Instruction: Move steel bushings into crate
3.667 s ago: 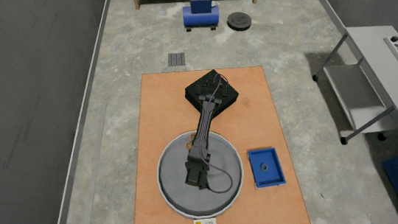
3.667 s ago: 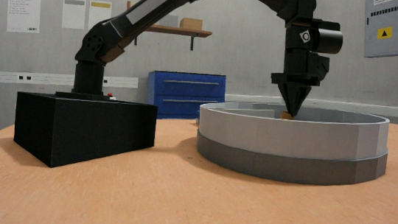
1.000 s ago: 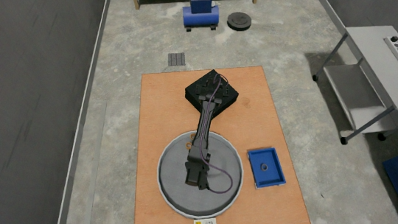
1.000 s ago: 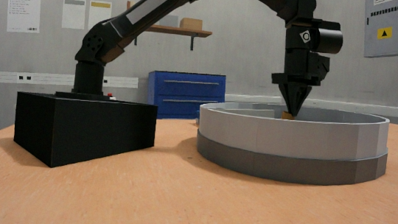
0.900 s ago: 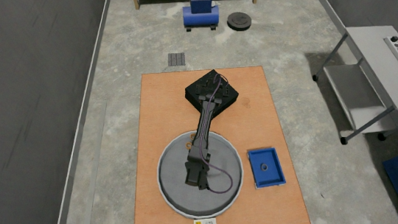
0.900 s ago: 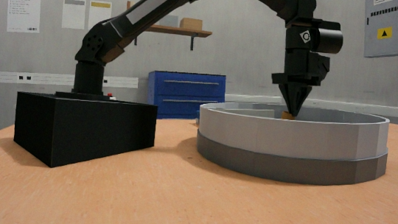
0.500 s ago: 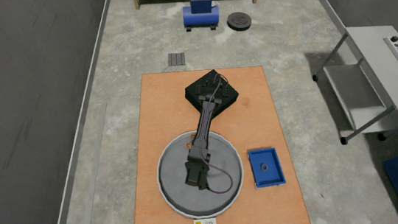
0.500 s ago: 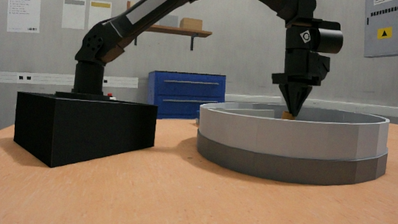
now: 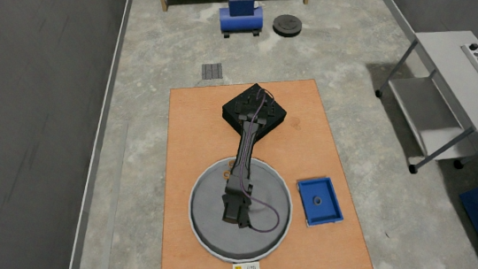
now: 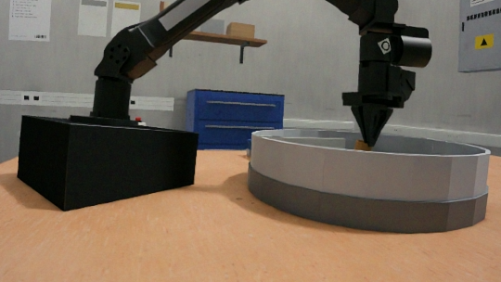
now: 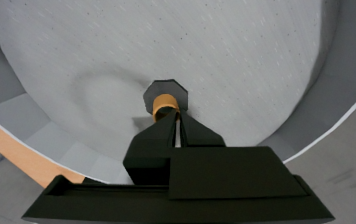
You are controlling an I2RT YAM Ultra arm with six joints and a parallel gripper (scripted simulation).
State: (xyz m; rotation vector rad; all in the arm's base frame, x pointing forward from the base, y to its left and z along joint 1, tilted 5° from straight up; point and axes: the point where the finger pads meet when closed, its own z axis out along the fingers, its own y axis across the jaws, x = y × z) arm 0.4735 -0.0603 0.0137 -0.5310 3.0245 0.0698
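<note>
Right now my hand is 1 cm past the grey turntable, 1 cm to the right of it and 4 cm above it. The rest, counted from my hand: blue crate (6 cm behind, 36 cm to the left, 7 cm below).
</note>
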